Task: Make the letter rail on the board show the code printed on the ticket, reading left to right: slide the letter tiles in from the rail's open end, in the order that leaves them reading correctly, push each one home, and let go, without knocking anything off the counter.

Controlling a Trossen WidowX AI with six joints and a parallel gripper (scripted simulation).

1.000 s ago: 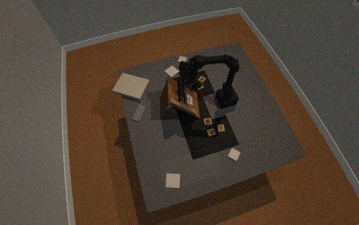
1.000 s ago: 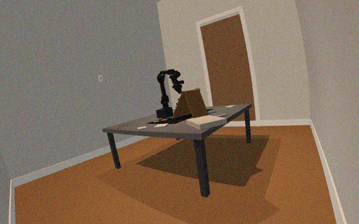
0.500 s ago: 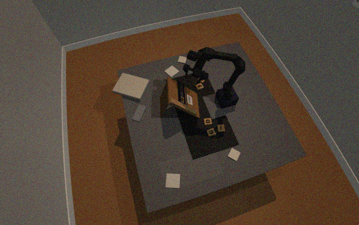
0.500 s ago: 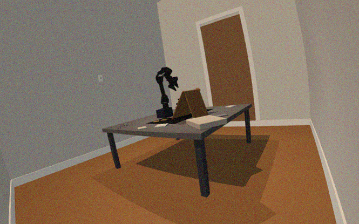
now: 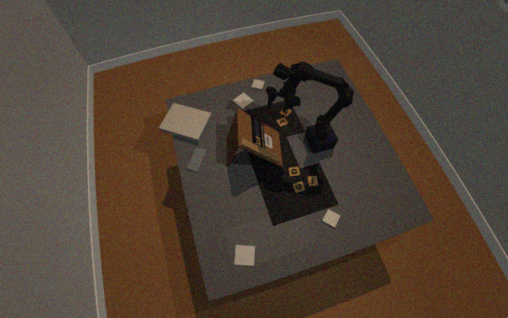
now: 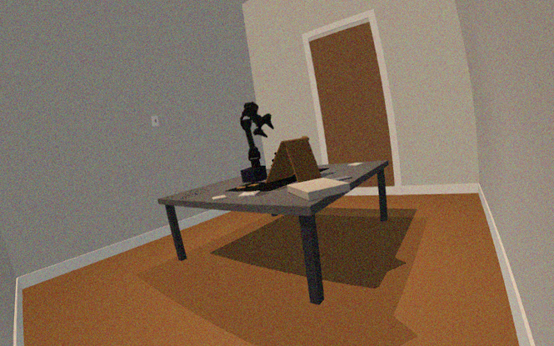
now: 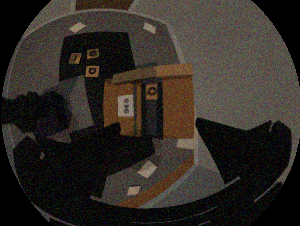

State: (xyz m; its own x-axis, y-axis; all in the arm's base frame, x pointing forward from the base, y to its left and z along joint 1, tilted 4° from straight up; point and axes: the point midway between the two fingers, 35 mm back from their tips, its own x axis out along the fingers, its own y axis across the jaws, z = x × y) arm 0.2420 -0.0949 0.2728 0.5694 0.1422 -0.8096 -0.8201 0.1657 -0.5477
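Now: gripper tip 330 mm above the letter tile, 190 mm to the left of it and 170 mm past it. The rest, counted from my gripper tip: black mat (330 mm below, 100 mm to the left, 60 mm behind); then grey slab (460 mm ahead, 330 mm below, 40 mm to the right); then white ticket (240 mm below, 40 mm ahead, 30 mm to the left).
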